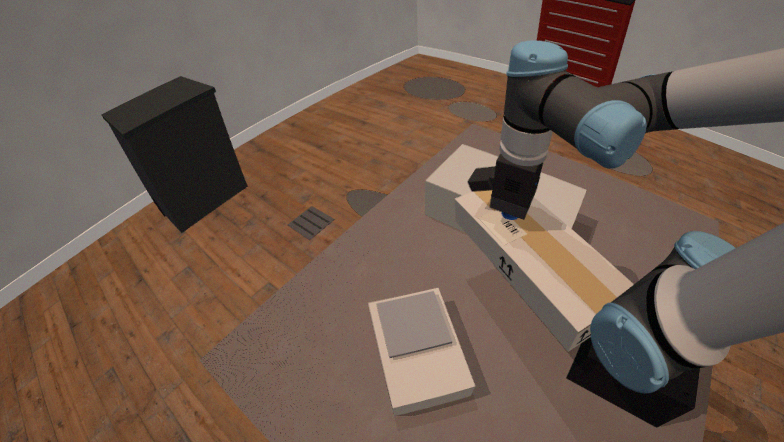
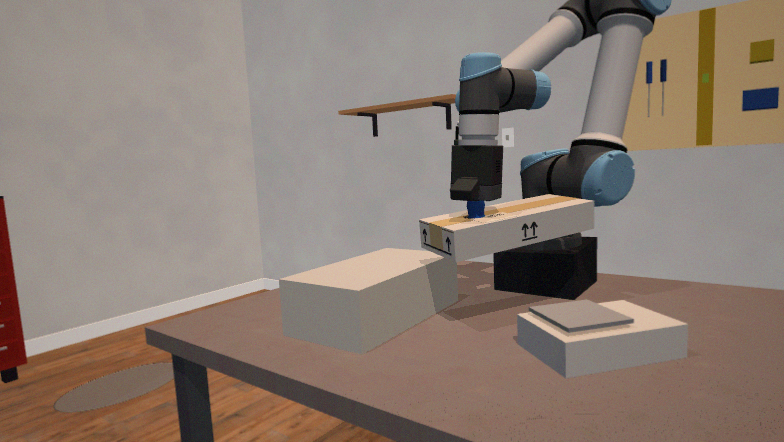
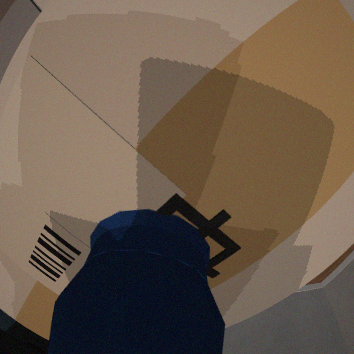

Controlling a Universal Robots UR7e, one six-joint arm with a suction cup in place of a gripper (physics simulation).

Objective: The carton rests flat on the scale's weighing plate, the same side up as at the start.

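Pixels of known places: end effector, tool point: [image 1: 509, 217] [image 2: 475, 222] [image 3: 160, 231]; arm's base, origin of the base link: [image 2: 549, 243].
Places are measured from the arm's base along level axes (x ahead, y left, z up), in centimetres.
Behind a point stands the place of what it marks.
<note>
The long white carton [image 1: 560, 263] @[y 2.2, x 21.5, z 11.8 cm] [image 2: 494, 238] @[y -0.7, x 36.4, z 7.0 cm] [image 3: 75, 125] has tan tape along its top and a printed label. It hangs roughly level above the table, arrows pointing up. My suction gripper [image 1: 509, 215] [image 2: 476, 209] [image 3: 145, 280] is shut on its top near one end, at the label, which the blue cup partly covers. The white scale [image 1: 430, 381] @[y 22.9, x 32.7, z -5.3 cm] [image 2: 620, 356] @[y 21.8, x 44.4, z -8.8 cm] stands on the table apart from the carton. Its grey weighing plate [image 1: 414, 323] @[y 15.2, x 40.6, z -3.8 cm] [image 2: 580, 315] @[y 15.7, x 42.4, z -3.8 cm] is bare.
A large pale block [image 1: 461, 164] @[y -28.0, x 52.3, z 0.6 cm] [image 2: 351, 274] @[y -25.9, x 47.7, z 0.6 cm] stands beside and lower than the carton's gripped end; any contact is unclear. The carton's other end is near the arm's black base [image 1: 636, 389] [image 2: 543, 269] @[y 1.1, x 10.0, z -4.3 cm]. The table [image 1: 329, 329] @[y 22.6, x 56.6, z -10.8 cm] [image 2: 466, 373] @[y 1.8, x 56.0, z -10.8 cm] carries these things.
</note>
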